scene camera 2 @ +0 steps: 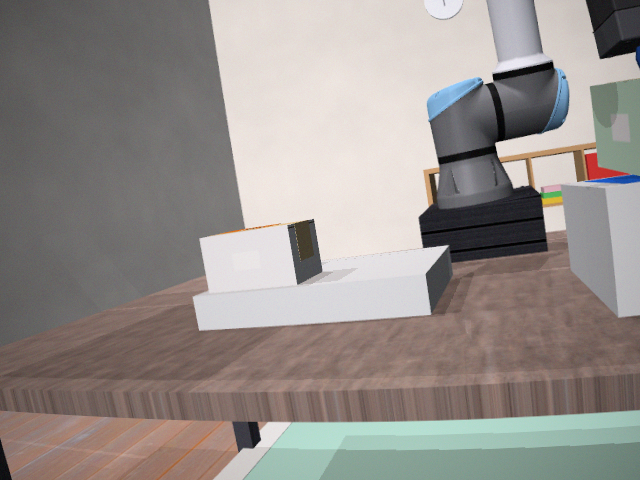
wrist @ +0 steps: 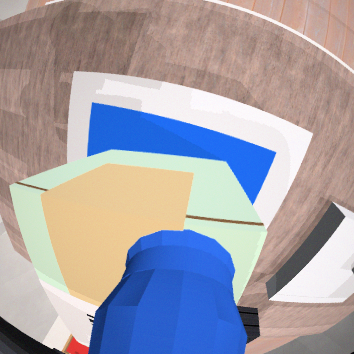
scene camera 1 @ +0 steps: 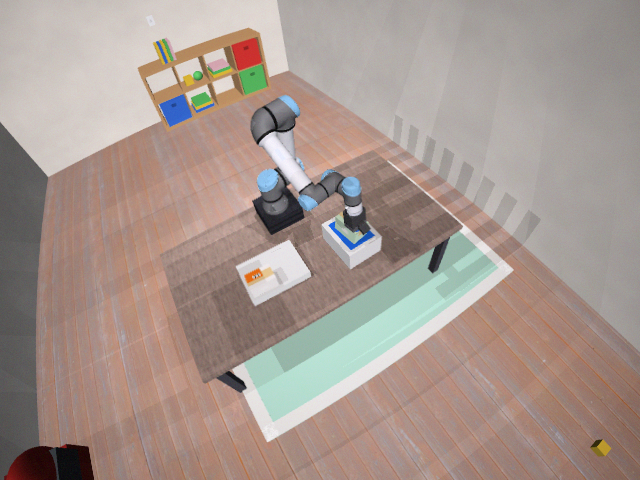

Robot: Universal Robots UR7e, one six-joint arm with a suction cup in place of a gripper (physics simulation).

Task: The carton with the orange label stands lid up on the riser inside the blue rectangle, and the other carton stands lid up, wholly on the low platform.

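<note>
The pale green carton (scene camera 1: 341, 231) (scene camera 2: 610, 149) (wrist: 215, 175) hangs tilted a little above the white riser (scene camera 1: 356, 258) (scene camera 2: 589, 227) (wrist: 295, 165), over the blue rectangle (scene camera 1: 352, 244) (scene camera 2: 620, 179) (wrist: 125, 125). Tan tape and a brown seam show on it in the wrist view. My blue suction cup (wrist: 180, 237) is against the carton and holds it; the contact is hidden behind the cup. The carton with the orange label (scene camera 1: 253, 276) (scene camera 2: 248, 258) lies on the low white platform (scene camera 1: 294, 263) (scene camera 2: 310, 304) (wrist: 325, 270), label face up, its dark taped end toward the riser.
The wooden table (scene camera 1: 206, 330) (scene camera 2: 361, 356) carries the riser, platform and black arm base (scene camera 1: 279, 219) (scene camera 2: 485, 227). The platform stands left of the riser in scene camera 1. A shelf unit (scene camera 1: 204, 46) stands by the far wall.
</note>
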